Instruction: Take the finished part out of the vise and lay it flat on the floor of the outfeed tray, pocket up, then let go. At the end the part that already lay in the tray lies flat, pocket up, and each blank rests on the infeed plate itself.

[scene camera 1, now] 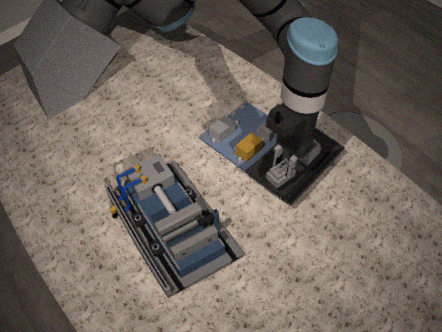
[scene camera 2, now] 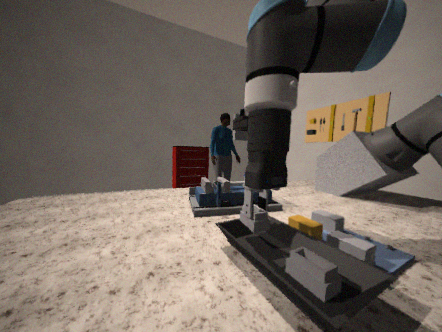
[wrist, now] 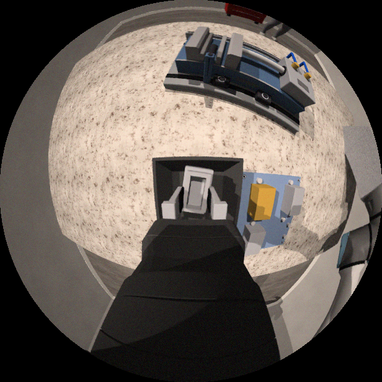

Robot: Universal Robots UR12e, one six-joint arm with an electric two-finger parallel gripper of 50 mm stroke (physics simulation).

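Seen in the pictures: gripper, fingertip midpoint: [scene camera 1: 283,169] [scene camera 2: 255,214]; arm's base at its link origin: [scene camera 1: 83,19] [scene camera 2: 384,151].
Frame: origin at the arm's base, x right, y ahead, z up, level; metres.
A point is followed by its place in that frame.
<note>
My gripper [scene camera 1: 285,164] {x -0.204, y 0.704, z -0.144 m} [scene camera 2: 251,207] {x -0.204, y 0.704, z -0.144 m} is shut on the finished part [scene camera 1: 281,174] {x -0.186, y 0.718, z -0.133 m} [scene camera 2: 258,222] {x -0.230, y 0.712, z -0.149 m} [wrist: 197,172], a light grey block whose pocket faces up. The part looks level, low inside the black outfeed tray [scene camera 1: 294,201] {x -0.184, y 0.776, z -0.170 m} [scene camera 2: 280,246] {x -0.235, y 0.663, z -0.200 m} [wrist: 198,160], near its vise-side wall. I cannot tell whether its underside touches the tray floor. The other part [scene camera 1: 311,151] {x -0.314, y 0.689, z -0.165 m} [scene camera 2: 314,275] {x -0.339, y 0.686, z -0.178 m} lies flat in the tray, pocket up, apart from the held one; my gripper hides it in the wrist view. The vise [scene camera 1: 192,245] {x 0.075, y 0.765, z -0.118 m} [scene camera 2: 227,201] {x -0.009, y 0.699, z -0.176 m} [wrist: 250,75] stands away from the tray.
The blue infeed plate [scene camera 1: 225,147] {x -0.162, y 0.533, z -0.204 m} [scene camera 2: 393,258] {x -0.309, y 0.476, z -0.204 m} [wrist: 267,234] adjoins the tray. An orange blank [scene camera 1: 249,146] {x -0.195, y 0.589, z -0.168 m} [scene camera 2: 305,226] {x -0.221, y 0.592, z -0.173 m} [wrist: 262,202], a grey blank [scene camera 1: 221,128] {x -0.172, y 0.500, z -0.168 m} [scene camera 2: 327,220] {x -0.197, y 0.505, z -0.177 m} [wrist: 292,200] and another grey blank [scene camera 1: 267,132] {x -0.263, y 0.574, z -0.171 m} [scene camera 2: 353,247] {x -0.307, y 0.574, z -0.172 m} [wrist: 254,237] rest on it.
</note>
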